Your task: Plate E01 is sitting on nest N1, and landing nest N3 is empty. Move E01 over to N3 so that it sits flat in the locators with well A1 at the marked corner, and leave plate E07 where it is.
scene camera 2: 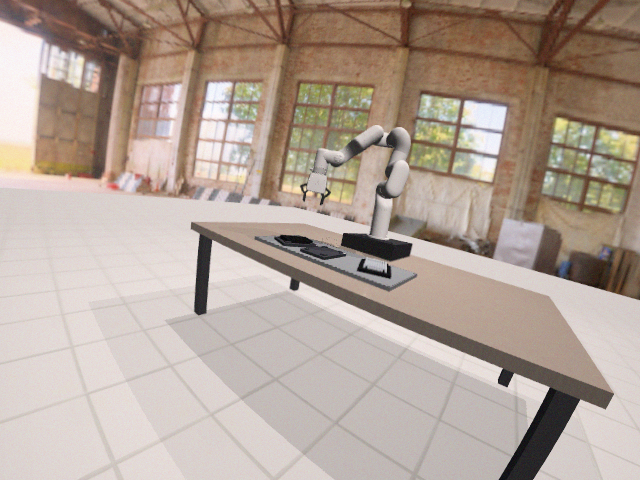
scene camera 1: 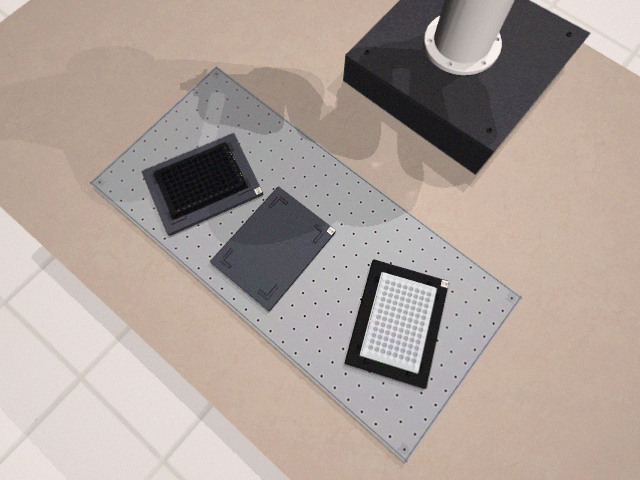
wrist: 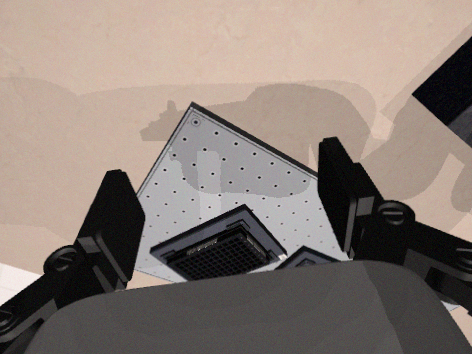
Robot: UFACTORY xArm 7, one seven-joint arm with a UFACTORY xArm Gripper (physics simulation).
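Observation:
A black well plate (scene camera 1: 201,180) (scene camera 2: 294,239) (wrist: 220,257) sits on a dark grey nest (scene camera 1: 162,218) (wrist: 245,213) at one end of the perforated board. A white well plate (scene camera 1: 399,322) (scene camera 2: 376,266) sits on a black nest (scene camera 1: 365,310) towards the other end. Between them is an empty grey nest (scene camera 1: 273,248) (scene camera 2: 323,252) (wrist: 304,253) with corner locators and a white marker at one corner. Plate and nest labels are not readable. My gripper (scene camera 2: 313,202) (wrist: 225,179) is open and empty, high above the table; the black plate shows low between its fingers in the wrist view.
The perforated board (scene camera 1: 330,279) (scene camera 2: 400,283) (wrist: 230,170) lies on the brown table (scene camera 1: 568,232) (scene camera 2: 496,304) (wrist: 225,45). The arm's black base block (scene camera 1: 413,103) (scene camera 2: 377,246) (wrist: 450,90) stands beside the board.

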